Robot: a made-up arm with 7 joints.
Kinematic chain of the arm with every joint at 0, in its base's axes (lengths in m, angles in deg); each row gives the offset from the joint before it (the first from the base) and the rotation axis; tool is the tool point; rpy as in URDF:
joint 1: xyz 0 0 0.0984 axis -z
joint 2: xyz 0 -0.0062 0.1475 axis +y
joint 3: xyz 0 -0.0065 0.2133 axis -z
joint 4: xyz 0 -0.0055 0.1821 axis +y
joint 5: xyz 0 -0.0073 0.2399 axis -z
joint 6: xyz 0 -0.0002 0.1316 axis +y
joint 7: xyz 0 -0.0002 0.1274 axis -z
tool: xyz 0 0 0 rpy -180 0 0
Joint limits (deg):
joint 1: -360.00..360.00
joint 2: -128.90..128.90
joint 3: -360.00..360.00
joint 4: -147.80..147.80
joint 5: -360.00..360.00
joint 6: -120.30..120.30
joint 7: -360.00..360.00
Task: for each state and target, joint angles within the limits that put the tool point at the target. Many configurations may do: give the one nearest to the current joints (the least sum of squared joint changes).
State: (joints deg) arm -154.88 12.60 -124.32 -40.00 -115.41 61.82 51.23
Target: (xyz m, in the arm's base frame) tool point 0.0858 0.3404 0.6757
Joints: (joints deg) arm -149.52 -12.43 -133.89 -77.54 -126.92 96.68 51.23
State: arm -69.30 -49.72 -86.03 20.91 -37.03 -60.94 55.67
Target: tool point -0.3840 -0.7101 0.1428
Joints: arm -69.44 -102.28 -94.06 29.95 -32.43 -71.35 55.67
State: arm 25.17 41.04 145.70 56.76 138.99 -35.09 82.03
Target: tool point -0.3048 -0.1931 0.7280
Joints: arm 30.31 25.61 144.11 85.82 141.96 -41.65 82.03
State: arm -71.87 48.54 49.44 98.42 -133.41 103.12 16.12
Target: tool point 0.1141 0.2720 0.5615
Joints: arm -86.39 -3.33 30.71 119.07 -123.50 120.30 16.12
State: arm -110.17 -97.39 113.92 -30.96 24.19 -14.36 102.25
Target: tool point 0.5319 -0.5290 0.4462
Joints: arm -156.66 -96.62 132.16 -48.95 26.05 -29.17 102.25
